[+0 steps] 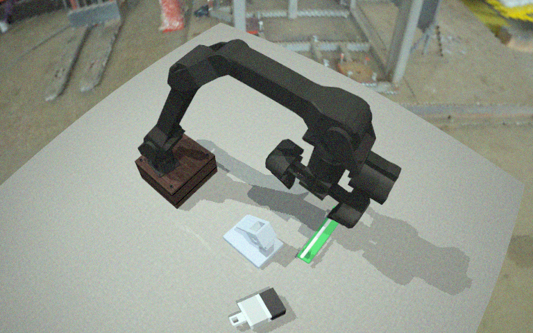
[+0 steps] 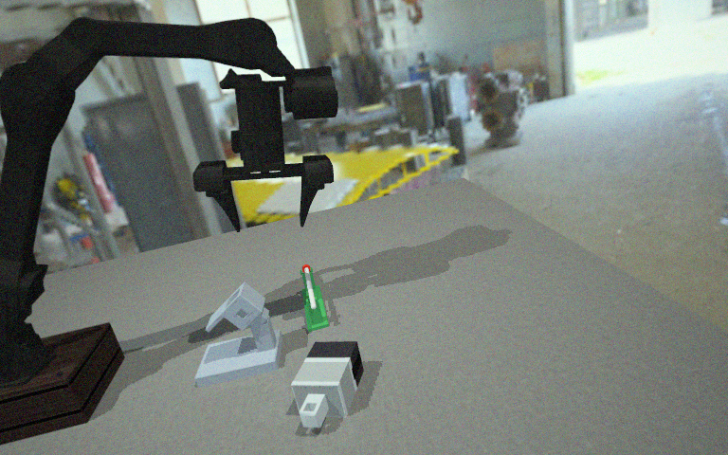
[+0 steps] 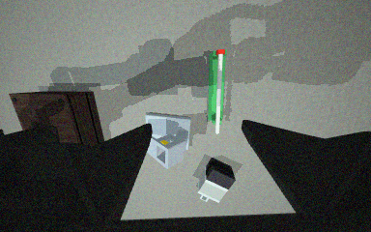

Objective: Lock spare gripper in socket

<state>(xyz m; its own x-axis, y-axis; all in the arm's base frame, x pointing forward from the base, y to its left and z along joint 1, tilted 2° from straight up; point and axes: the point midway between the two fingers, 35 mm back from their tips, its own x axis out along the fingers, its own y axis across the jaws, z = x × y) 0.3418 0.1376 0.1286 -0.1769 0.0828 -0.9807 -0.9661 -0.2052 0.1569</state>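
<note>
Now: the spare gripper 7 cm ahead of my gripper tip, 20 cm to the right of it and 14 cm below it. Round my gripper tip: socket 5 cm behind, 9 cm to the right, 11 cm below; then green strip 3 cm ahead, 3 cm to the left, 13 cm below.
</note>
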